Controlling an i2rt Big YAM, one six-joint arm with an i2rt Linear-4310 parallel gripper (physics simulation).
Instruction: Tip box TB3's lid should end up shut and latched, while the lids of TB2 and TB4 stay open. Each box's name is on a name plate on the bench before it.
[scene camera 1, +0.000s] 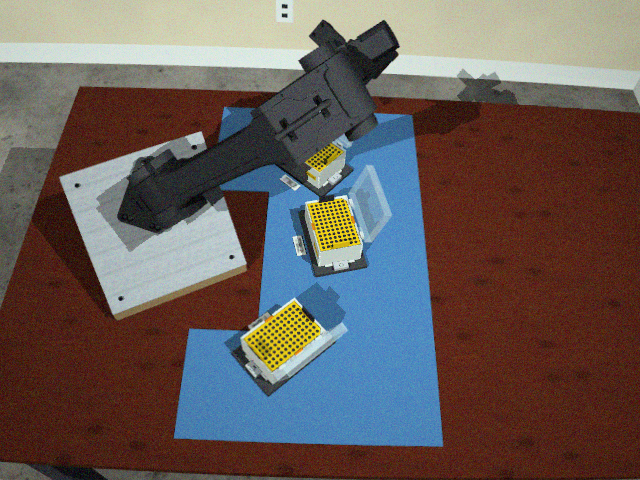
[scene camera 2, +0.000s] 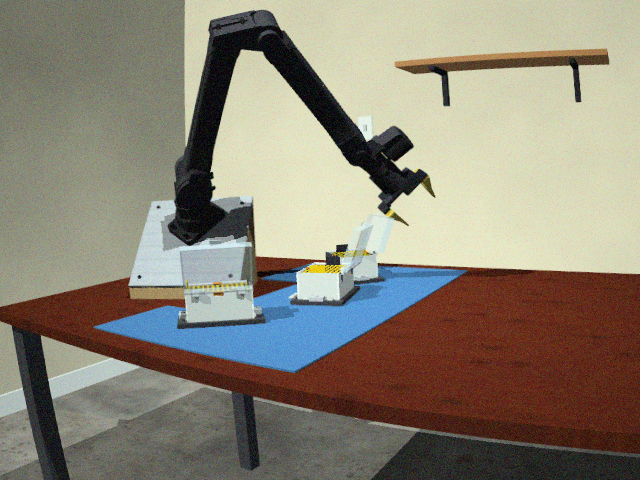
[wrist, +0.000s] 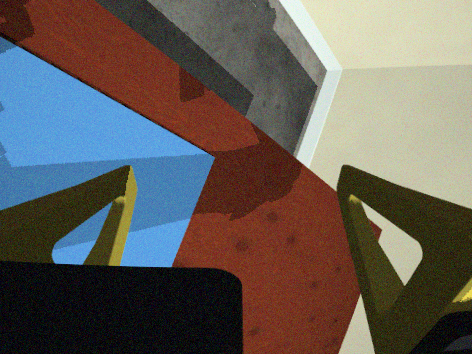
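Where they show: gripper, fingertip midpoint: (scene camera 1: 373, 73) (scene camera 2: 421, 211) (wrist: 236, 176); arm's base, origin of the base link: (scene camera 1: 150, 195) (scene camera 2: 197, 222).
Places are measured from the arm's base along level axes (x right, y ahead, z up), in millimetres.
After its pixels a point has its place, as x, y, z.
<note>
Three white tip boxes with yellow racks stand with their clear lids up: the far box (scene camera 1: 326, 173) {-179, 310, -111} (scene camera 2: 368, 266) {-210, 333, -115}, the middle box (scene camera 1: 333, 224) (scene camera 2: 323, 285) {14, 362, -114} and the near box (scene camera 1: 281, 335) (scene camera 2: 219, 307) {233, 293, -119}. The far lid (scene camera 2: 381, 232) {-280, 331, -45}, middle lid (scene camera 1: 372, 204) {-59, 403, -48} and near lid (scene camera 2: 217, 263) {258, 321, -36} are open. Name plates (scene camera 1: 289, 181) {-179, 232, -148} (scene camera 1: 298, 245) {-18, 267, -148} (scene camera 1: 259, 320) {154, 212, -149} are too small to read, so I cannot tell which box is TB3. My gripper (scene camera 2: 421, 210) {-379, 392, -1} (wrist: 236, 176) {-379, 392, -1} is open and empty, above and beyond the far lid in scene camera 2; the arm hides its fingers in scene camera 1.
The blue mat (scene camera 1: 382, 387) {260, 442, -150} (scene camera 2: 289, 356) {309, 503, -150} (wrist: 100, 115) {-395, 373, -150} lies under the boxes on the red-brown bench (scene camera 1: 516, 310) {84, 700, -154} (scene camera 2: 491, 351) {167, 756, -153} (wrist: 290, 280) {-310, 776, -154}. The arm's pale base board (scene camera 1: 180, 273) {96, 59, -103} (scene camera 2: 155, 258) {109, -34, -70} is at the left. A wall shelf (scene camera 2: 501, 60) is high at the right.
</note>
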